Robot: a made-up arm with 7 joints.
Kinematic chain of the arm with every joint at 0, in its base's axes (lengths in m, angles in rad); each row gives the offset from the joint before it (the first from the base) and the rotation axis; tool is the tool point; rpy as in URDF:
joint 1: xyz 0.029 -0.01 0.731 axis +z
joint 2: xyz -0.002 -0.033 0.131 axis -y
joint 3: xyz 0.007 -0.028 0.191 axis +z
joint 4: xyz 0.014 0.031 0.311 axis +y
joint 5: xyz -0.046 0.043 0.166 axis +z
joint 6: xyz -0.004 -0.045 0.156 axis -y
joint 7: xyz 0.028 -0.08 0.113 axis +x
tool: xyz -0.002 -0.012 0.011 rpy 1.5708 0 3.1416
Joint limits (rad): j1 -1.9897..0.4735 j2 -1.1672..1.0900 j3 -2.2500..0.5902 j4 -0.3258..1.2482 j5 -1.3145..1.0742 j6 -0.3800..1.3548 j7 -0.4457..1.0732
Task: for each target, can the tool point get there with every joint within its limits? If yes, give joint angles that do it. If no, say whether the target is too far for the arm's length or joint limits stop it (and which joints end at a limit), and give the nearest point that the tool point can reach.
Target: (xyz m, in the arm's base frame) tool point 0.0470 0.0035 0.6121
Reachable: no: joint limits stop it (at a limit: joint 1, joint 2, joint 4, joint 5, joint 6, joint 7) | nearest point 0.5878 0.3415 0.6723 | short by 0.641 m
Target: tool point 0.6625 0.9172 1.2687
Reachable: no: too far | nearest point 0.4882 0.7520 1.2148 | short by 0.246 m
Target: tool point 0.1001 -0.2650 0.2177
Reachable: no: joint limits stop it (at a limit: joint 2, joint 4, joint 5, joint 6) | nearest point 0.2088 -0.6547 0.6496 | short by 0.592 m
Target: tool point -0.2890 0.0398 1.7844
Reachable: yes | joints -0.2081 0.3011 0.2066 0.3318 -1.0293 0.6530 0.2273
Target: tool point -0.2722 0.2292 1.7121
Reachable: yes | joints -0.8777 0.6852 0.1978 0.6331 0.0375 0.3015 0.1384
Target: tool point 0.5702 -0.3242 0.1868
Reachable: no: joint limits stop it (at a limit: joint 2, joint 4, joint 5, joint 6) | nearest point 0.6165 -0.3511 0.6448 | short by 0.461 m
